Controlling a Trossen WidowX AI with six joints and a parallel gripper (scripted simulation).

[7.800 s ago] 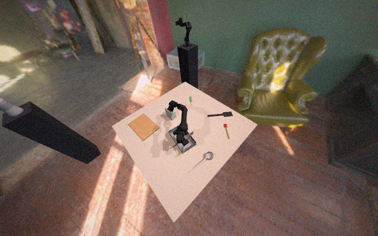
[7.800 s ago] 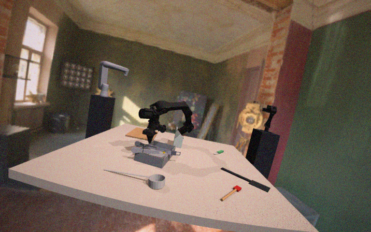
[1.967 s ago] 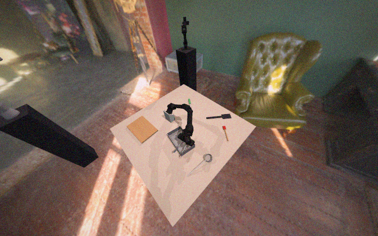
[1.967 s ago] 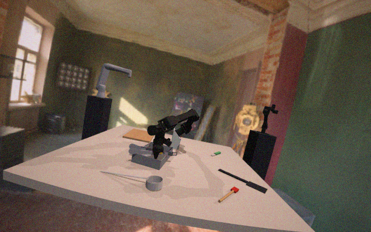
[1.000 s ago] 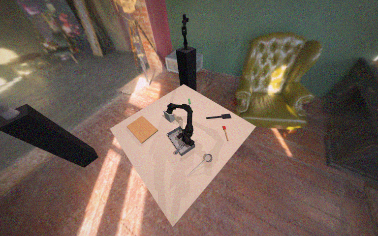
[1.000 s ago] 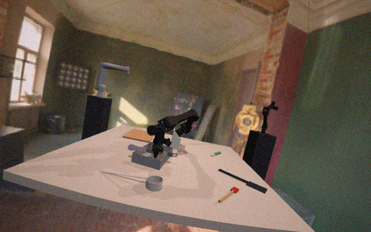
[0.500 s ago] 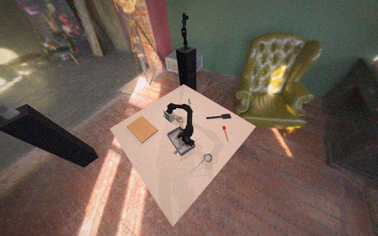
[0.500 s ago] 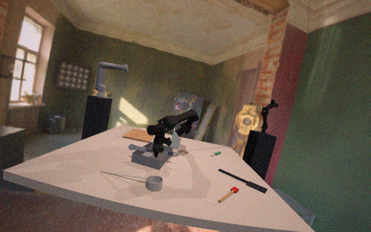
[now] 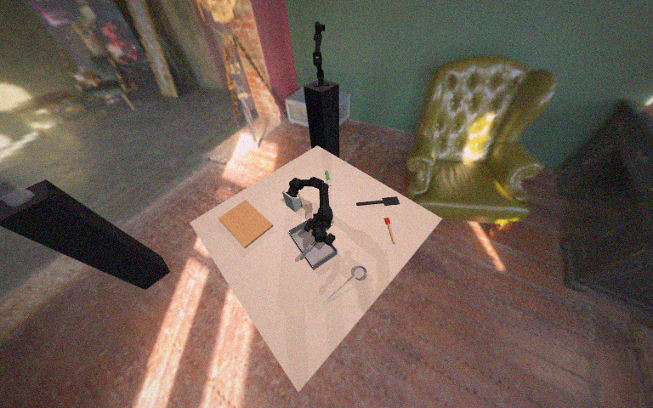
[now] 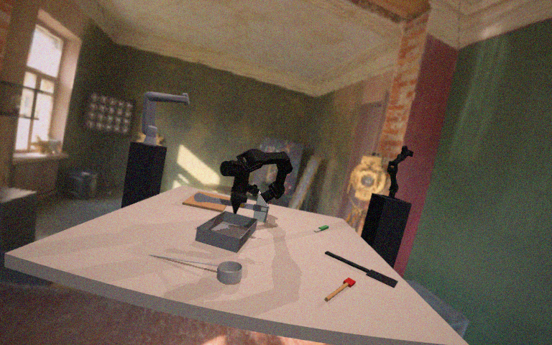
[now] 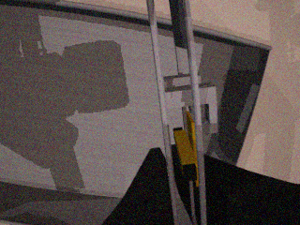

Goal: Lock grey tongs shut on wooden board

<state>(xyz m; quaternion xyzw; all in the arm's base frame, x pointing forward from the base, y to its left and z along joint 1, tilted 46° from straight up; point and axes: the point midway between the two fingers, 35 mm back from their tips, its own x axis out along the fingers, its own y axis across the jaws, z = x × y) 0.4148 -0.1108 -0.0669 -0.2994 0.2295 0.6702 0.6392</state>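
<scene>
The flat tong arm is 40 mm to the right of my gripper tip and 40 mm above it. Also, from my gripper tip: black spatula: 60 mm ahead, 580 mm to the left, 120 mm below; wooden board: 570 mm behind, 210 mm to the right, 120 mm below; grey roasting tin: 70 mm behind, 10 mm to the right, 100 mm below.
</scene>
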